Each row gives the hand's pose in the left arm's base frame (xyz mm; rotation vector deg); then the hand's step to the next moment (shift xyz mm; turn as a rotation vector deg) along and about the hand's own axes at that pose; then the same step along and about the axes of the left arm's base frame.
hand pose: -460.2 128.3 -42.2 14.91 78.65 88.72
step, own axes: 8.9 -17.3 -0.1 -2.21 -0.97 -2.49
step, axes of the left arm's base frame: 4.8 4.1 -18.4 -0.23 -3.39 -0.67
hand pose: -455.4 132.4 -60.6 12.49 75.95 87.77
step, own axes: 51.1 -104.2 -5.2 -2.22 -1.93 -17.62
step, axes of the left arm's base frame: 33.7 19.2 -109.5 -10.23 -12.84 -7.04
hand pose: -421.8 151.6 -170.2 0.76 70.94 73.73
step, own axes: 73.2 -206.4 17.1 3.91 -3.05 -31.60
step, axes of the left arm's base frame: 140.1 -14.1 -168.6 -20.32 -17.28 -17.66
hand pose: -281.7 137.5 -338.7 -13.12 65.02 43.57
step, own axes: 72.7 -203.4 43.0 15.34 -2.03 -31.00
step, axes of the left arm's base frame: 178.7 -94.9 -87.0 -18.17 -11.31 -27.24
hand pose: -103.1 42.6 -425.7 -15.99 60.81 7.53
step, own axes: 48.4 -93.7 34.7 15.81 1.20 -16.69
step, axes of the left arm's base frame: 75.1 -81.0 -11.2 -6.68 -4.10 -21.65
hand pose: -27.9 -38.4 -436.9 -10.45 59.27 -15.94
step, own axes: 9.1 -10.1 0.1 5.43 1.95 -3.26
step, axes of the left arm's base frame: 3.0 -12.4 -4.6 0.06 0.10 -6.63
